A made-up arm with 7 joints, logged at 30 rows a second.
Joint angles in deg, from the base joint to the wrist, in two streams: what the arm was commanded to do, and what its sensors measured. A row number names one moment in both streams.
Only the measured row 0 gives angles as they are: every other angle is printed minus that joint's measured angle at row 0.
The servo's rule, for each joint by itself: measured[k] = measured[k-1] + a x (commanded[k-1-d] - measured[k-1]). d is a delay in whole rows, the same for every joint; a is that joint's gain. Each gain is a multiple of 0.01, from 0.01 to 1. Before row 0 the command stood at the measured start. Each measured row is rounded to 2 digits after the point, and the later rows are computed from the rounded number. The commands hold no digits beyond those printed.
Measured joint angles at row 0: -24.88 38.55 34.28 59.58 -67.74 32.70 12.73
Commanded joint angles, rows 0 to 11: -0.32 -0.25 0.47 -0.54 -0.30 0.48 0.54; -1.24 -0.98 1.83 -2.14 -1.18 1.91 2.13; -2.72 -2.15 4.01 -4.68 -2.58 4.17 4.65; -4.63 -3.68 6.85 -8.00 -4.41 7.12 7.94; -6.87 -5.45 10.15 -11.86 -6.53 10.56 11.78; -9.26 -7.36 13.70 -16.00 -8.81 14.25 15.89; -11.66 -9.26 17.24 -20.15 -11.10 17.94 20.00; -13.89 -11.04 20.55 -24.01 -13.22 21.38 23.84; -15.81 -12.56 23.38 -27.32 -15.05 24.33 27.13; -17.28 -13.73 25.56 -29.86 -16.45 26.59 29.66; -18.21 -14.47 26.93 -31.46 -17.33 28.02 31.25; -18.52 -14.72 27.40 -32.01 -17.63 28.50 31.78
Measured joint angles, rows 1 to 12: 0.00 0.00 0.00 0.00 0.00 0.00 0.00; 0.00 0.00 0.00 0.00 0.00 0.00 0.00; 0.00 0.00 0.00 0.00 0.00 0.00 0.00; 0.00 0.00 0.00 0.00 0.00 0.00 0.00; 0.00 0.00 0.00 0.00 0.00 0.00 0.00; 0.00 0.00 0.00 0.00 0.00 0.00 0.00; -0.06 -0.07 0.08 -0.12 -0.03 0.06 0.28; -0.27 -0.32 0.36 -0.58 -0.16 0.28 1.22; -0.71 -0.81 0.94 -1.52 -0.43 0.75 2.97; -1.42 -1.58 1.89 -3.01 -0.87 1.51 5.50; -2.40 -2.62 3.21 -5.05 -1.49 2.60 8.70; -3.63 -3.90 4.89 -7.57 -2.30 4.00 12.37
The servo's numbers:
d 6
a 0.18 0.27 0.16 0.23 0.11 0.12 0.51

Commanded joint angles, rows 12 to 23: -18.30 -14.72 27.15 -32.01 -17.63 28.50 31.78; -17.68 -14.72 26.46 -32.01 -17.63 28.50 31.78; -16.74 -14.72 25.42 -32.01 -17.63 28.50 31.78; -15.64 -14.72 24.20 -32.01 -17.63 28.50 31.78; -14.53 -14.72 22.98 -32.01 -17.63 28.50 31.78; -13.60 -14.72 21.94 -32.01 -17.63 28.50 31.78; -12.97 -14.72 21.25 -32.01 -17.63 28.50 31.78; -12.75 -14.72 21.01 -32.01 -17.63 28.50 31.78; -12.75 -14.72 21.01 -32.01 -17.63 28.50 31.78; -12.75 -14.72 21.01 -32.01 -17.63 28.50 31.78; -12.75 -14.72 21.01 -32.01 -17.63 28.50 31.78; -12.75 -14.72 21.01 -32.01 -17.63 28.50 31.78
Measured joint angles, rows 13 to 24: -5.08 -5.35 6.87 -10.46 -3.27 5.67 16.26; -6.67 -6.89 9.06 -13.58 -4.36 7.56 20.13; -8.32 -8.42 11.35 -16.74 -5.54 9.57 23.70; -9.93 -9.85 13.62 -19.76 -6.74 11.61 26.74; -11.42 -11.10 15.75 -22.45 -7.90 13.58 29.04; -12.70 -12.08 17.61 -24.65 -8.97 15.37 30.44; -13.71 -12.79 19.14 -26.34 -9.92 16.95 31.12; -14.42 -13.31 20.31 -27.64 -10.77 18.34 31.46; -14.84 -13.69 21.13 -28.65 -11.52 19.56 31.62; -14.98 -13.97 21.62 -29.42 -12.19 20.63 31.70; -14.90 -14.17 21.84 -30.02 -12.79 21.57 31.74; -14.67 -14.32 21.86 -30.48 -13.32 22.40 31.76
